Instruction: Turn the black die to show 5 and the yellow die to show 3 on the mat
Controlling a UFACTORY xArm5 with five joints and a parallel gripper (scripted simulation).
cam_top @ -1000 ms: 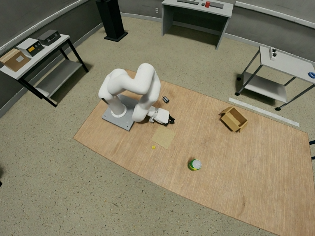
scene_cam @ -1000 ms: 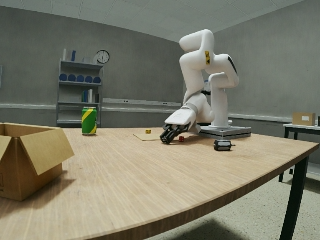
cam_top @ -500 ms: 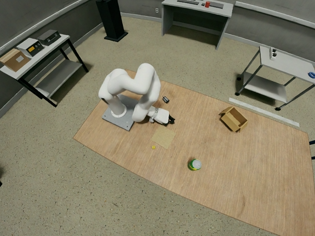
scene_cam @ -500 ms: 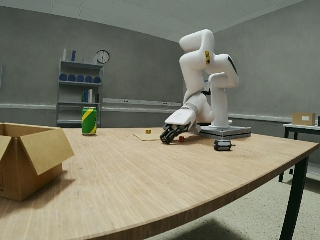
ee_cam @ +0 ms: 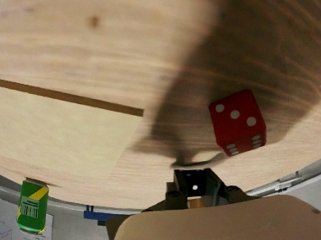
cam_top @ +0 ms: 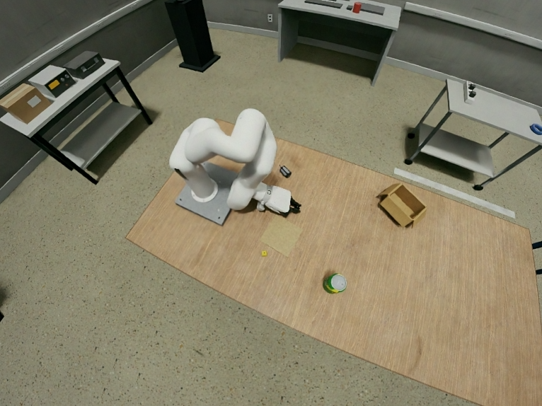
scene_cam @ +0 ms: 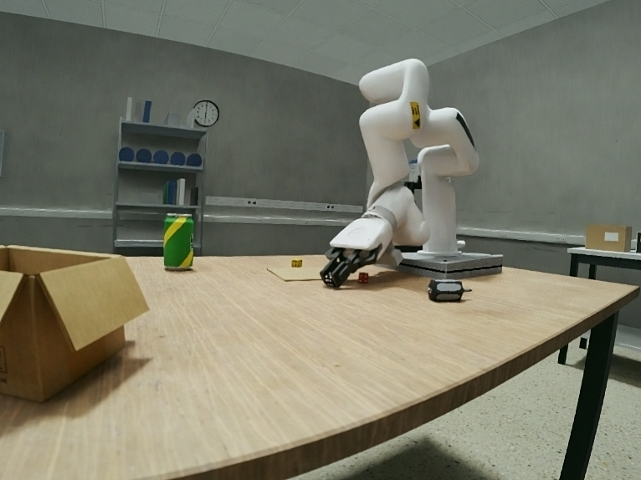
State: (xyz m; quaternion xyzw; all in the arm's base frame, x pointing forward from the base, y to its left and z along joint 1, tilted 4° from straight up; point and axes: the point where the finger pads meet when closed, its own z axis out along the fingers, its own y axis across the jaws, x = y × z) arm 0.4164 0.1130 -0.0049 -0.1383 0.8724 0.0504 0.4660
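My hand is 10 mm short of the black die and 10 mm above it. From my hand the other things lie so: small black device 130 mm behind, 170 mm to the left, 10 mm below; then tan mat 10 mm behind, 140 mm to the right, 20 mm below; then red die 80 mm behind, 20 mm to the right, 20 mm below.
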